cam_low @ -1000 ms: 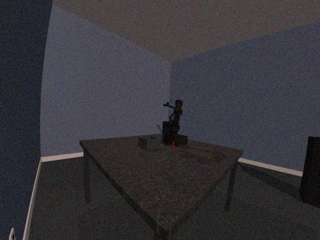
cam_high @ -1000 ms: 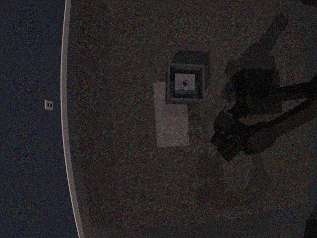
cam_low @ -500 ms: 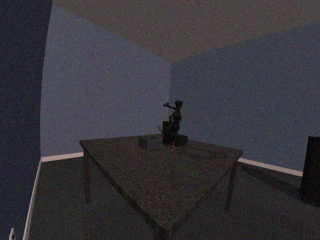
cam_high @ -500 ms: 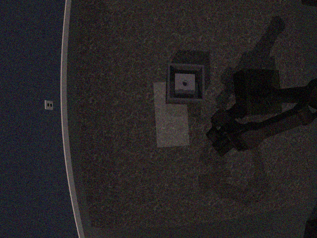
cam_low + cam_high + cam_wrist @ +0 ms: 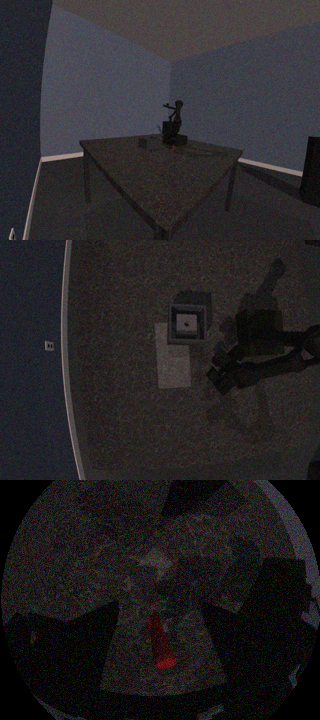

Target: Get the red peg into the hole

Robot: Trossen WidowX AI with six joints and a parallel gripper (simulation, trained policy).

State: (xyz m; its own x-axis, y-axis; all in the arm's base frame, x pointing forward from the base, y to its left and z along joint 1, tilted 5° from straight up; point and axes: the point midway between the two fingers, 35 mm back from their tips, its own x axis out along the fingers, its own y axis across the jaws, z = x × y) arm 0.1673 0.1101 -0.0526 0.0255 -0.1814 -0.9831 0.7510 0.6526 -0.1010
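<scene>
Now: gripper tip 170 mm to the left of the plate, 140 mm short of it and 10 mm below it. From my gripper tip the other things lie so: red peg 20 mm to the left, 10 mm behind; then box 170 mm to the right, 140 mm ahead, 10 mm below.
</scene>
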